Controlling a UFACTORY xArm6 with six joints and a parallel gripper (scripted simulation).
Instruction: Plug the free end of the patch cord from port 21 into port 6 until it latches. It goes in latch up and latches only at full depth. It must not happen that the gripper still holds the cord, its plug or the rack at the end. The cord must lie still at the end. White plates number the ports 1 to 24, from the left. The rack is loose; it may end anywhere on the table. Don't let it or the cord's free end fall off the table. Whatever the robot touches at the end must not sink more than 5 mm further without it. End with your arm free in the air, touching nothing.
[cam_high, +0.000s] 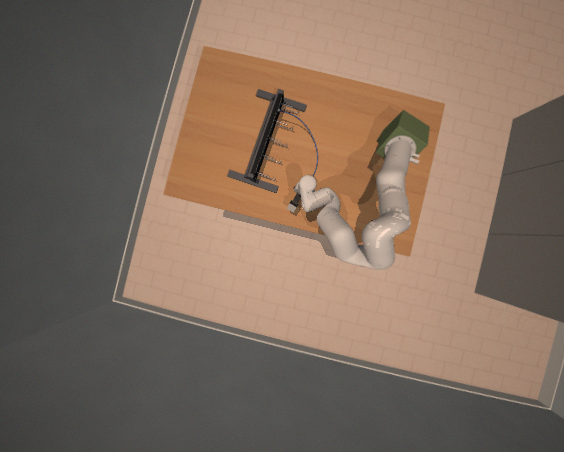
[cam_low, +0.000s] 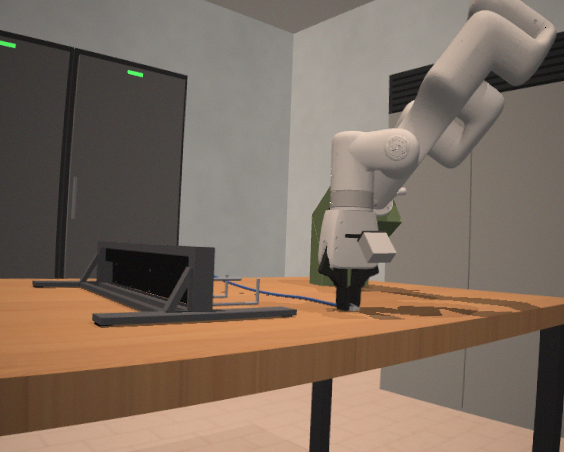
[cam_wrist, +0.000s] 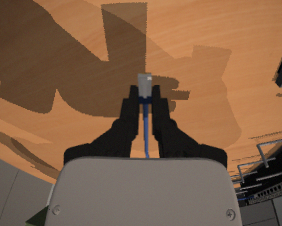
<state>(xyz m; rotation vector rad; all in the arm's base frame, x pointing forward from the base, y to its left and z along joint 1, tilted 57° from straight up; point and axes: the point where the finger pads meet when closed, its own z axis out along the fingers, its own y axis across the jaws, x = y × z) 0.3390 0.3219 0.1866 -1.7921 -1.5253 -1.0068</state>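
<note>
Right now the plug is 2 cm to the left of my hand and 1 cm below it.
</note>
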